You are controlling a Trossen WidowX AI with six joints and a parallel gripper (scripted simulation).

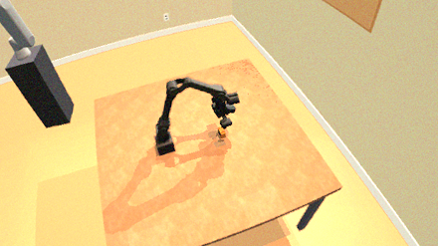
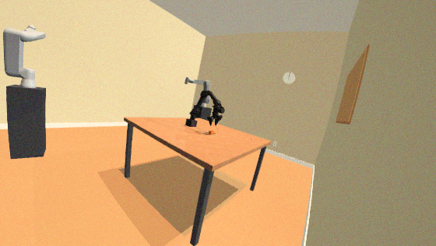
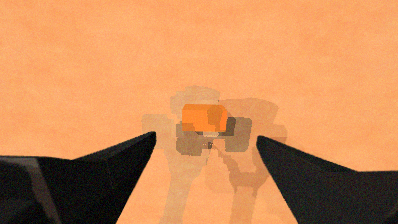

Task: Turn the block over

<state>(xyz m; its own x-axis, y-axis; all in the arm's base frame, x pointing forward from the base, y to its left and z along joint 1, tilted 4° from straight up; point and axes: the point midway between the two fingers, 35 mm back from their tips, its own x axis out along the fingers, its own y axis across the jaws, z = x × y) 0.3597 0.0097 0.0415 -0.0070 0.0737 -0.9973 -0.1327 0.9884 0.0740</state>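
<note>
Right now the orange block is 80 mm below my gripper tip and 10 mm behind it.
</note>
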